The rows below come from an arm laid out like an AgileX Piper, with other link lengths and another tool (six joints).
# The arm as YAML. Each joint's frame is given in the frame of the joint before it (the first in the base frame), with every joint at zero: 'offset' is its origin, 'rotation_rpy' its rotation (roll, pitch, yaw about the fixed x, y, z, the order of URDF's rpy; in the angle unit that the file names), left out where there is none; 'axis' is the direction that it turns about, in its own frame. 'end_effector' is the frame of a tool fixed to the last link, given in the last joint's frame.
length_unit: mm
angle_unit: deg
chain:
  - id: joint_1
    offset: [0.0, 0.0, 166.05]
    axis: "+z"
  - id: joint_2
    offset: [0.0, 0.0, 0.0]
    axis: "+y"
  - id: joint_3
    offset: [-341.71, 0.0, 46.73]
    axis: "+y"
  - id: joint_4
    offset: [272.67, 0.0, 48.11]
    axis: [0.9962, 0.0, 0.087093]
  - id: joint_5
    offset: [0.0, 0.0, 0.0]
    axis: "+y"
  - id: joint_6
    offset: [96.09, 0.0, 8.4]
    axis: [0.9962, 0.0, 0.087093]
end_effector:
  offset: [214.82, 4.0, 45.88]
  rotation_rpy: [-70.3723, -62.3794, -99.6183]
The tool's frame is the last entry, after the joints.
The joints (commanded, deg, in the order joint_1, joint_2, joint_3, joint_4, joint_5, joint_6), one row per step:
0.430, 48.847, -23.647, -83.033, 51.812, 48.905
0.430, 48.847, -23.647, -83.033, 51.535, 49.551
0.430, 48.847, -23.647, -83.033, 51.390, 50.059
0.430, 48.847, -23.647, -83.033, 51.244, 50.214
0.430, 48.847, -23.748, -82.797, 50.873, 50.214
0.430, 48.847, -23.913, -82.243, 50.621, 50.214
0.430, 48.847, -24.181, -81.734, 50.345, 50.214
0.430, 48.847, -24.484, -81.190, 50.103, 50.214
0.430, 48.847, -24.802, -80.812, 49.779, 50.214
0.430, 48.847, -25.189, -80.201, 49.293, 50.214
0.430, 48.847, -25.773, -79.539, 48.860, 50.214
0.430, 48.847, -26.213, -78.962, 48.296, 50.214
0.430, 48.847, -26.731, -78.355, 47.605, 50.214
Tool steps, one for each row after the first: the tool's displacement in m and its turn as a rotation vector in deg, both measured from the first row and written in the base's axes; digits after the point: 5 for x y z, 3 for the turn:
0.00102, 0.00087, -0.00002, 0.454, -0.533, 0.062
0.00154, 0.00128, 0.00004, 0.787, -0.943, 0.043
0.00209, 0.00179, -0.00004, 0.924, -1.079, 0.131
0.00350, 0.00321, -0.00048, 1.276, -1.222, 0.393
0.00417, 0.00427, -0.00147, 1.883, -1.417, 0.434
0.00529, 0.00543, -0.00145, 2.457, -1.719, 0.517
0.00634, 0.00650, -0.00122, 3.051, -2.056, 0.559
0.00799, 0.00785, -0.00028, 3.518, -2.418, 0.738
0.01016, 0.00990, 0.00029, 4.257, -2.877, 0.993
0.01260, 0.01182, 0.00239, 5.024, -3.531, 1.194
0.01528, 0.01424, 0.00364, 5.752, -4.063, 1.545
0.01862, 0.01720, 0.00546, 6.546, -4.698, 2.015

